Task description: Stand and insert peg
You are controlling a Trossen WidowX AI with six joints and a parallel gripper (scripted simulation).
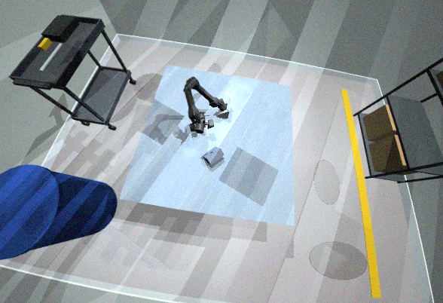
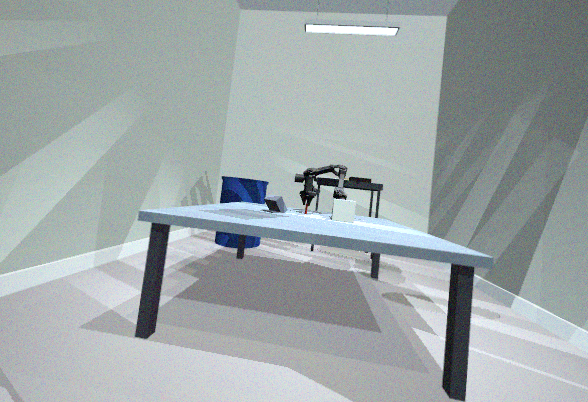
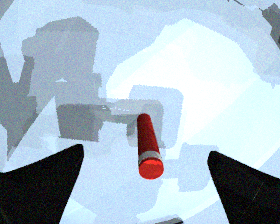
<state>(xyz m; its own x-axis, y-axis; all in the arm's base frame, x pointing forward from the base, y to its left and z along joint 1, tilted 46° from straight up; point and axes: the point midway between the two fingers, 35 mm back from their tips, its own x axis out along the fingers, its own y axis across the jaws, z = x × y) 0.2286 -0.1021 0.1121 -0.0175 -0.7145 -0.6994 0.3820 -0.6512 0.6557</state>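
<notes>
Right now my gripper tip is right at the peg. Round my gripper tip: sloped panel (200 mm ahead, 120 mm to the left, 10 mm below).
</notes>
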